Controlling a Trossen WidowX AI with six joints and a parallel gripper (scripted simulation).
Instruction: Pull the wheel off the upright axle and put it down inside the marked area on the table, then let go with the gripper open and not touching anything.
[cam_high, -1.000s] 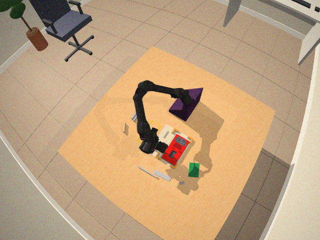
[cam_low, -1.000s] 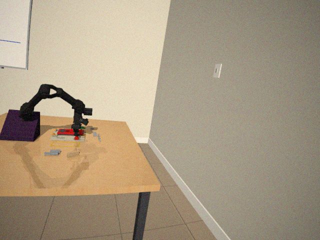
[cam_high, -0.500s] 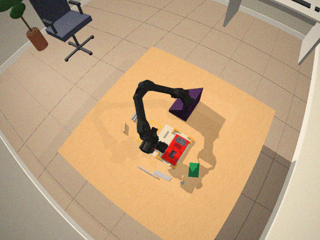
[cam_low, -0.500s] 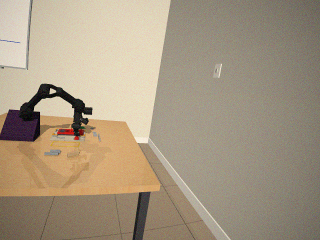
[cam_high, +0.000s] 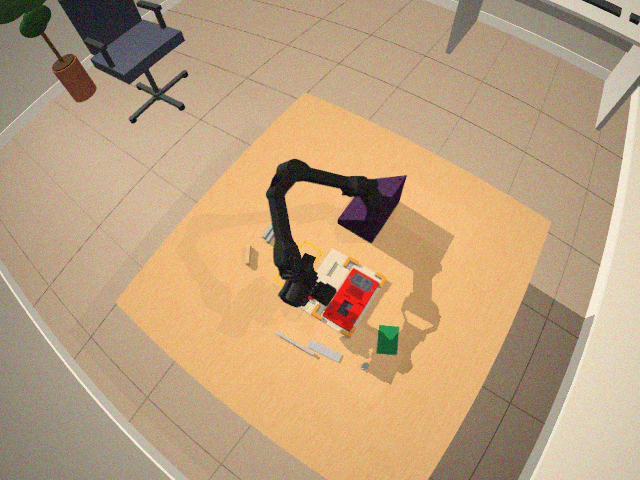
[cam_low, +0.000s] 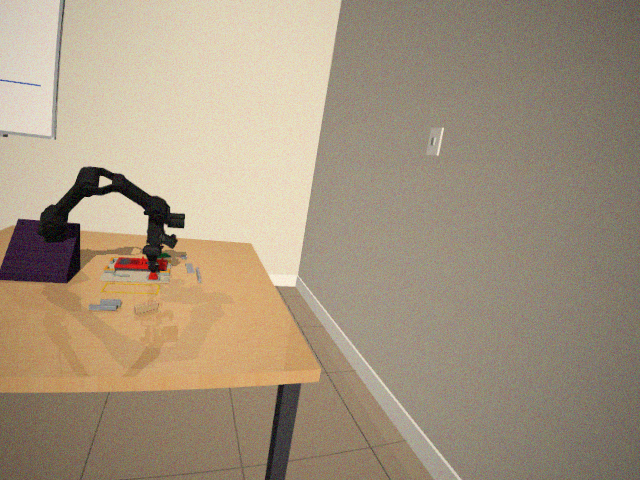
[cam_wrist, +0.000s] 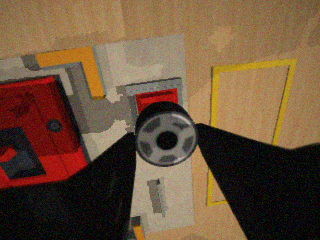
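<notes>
Right now the beige baseplate is 5 cm behind my gripper tip, 10 cm to the left of it and 4 cm below it. The rest, counted from my gripper tip: green card: 2 cm ahead, 31 cm to the left, 6 cm below.
</notes>
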